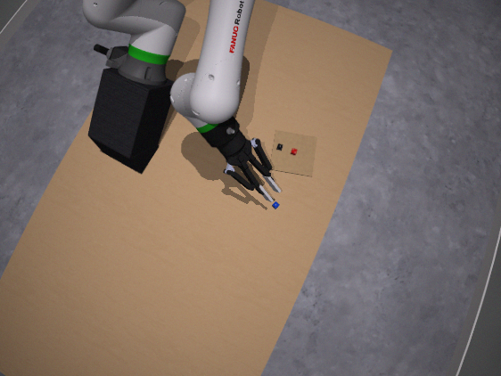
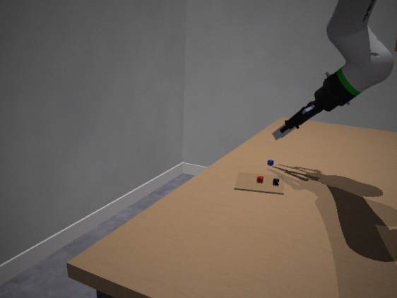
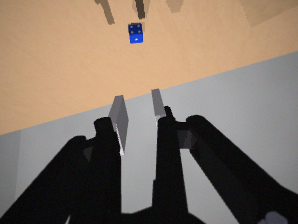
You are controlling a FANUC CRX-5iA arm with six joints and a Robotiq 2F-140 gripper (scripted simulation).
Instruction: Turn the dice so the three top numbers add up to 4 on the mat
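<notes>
My hand is 120 mm above the blue die and 40 mm short of it. The rest, counted from my hand: red die (180 mm to the left, 120 mm below, 10 mm ahead); then black die (170 mm to the left, 120 mm below, 40 mm behind); then tan mat (180 mm to the left, 130 mm below, 10 mm ahead).
</notes>
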